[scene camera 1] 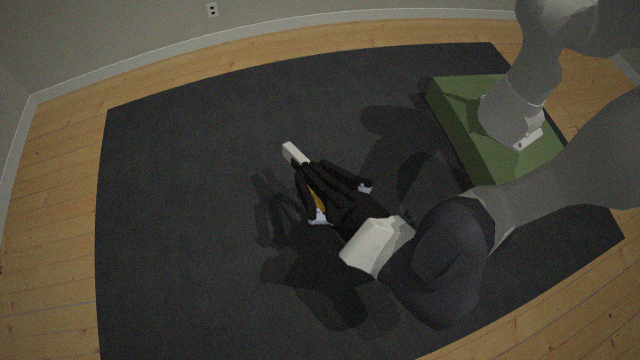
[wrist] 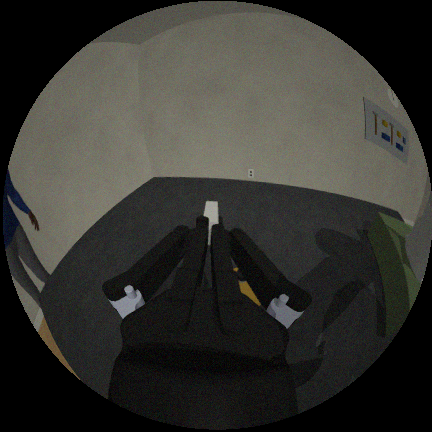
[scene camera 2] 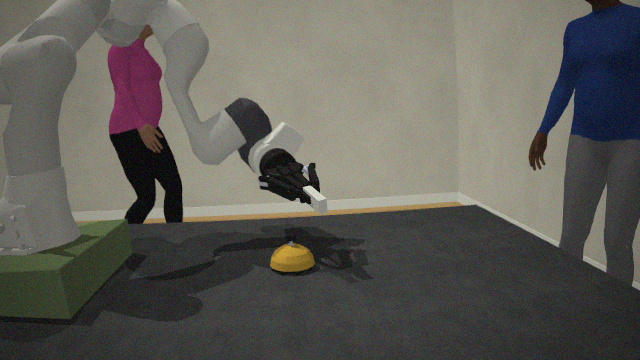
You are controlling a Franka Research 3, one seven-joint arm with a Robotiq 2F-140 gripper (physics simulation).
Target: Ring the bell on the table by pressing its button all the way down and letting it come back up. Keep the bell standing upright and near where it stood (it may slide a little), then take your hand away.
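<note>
A yellow domed bell (scene camera 1: pixel 316 199) (scene camera 2: pixel 292 259) (wrist: pixel 249 293) stands upright on the dark mat. In scene camera 1 and the wrist view most of it is hidden behind my fingers. In scene camera 2 its grey stem (scene camera 2: pixel 291 243) shows, and the dark button top blends into the shadow behind. My gripper (scene camera 1: pixel 296 153) (scene camera 2: pixel 316 199) (wrist: pixel 210 210) is shut and empty, its pale tips together. It is tilted and hangs above the mat, apart from the bell. In scene camera 2 the tips are higher than the bell and a little to its right.
The dark mat (scene camera 1: pixel 165 250) (scene camera 2: pixel 450 300) lies under the bell. The arm's base stands on a green block (scene camera 1: pixel 452 130) (scene camera 2: pixel 35 290) (wrist: pixel 382 270). A person in pink (scene camera 2: pixel 135 90) stands behind the arm, and a person in blue (scene camera 2: pixel 605 75) (wrist: pixel 10 215) stands at the right in scene camera 2.
</note>
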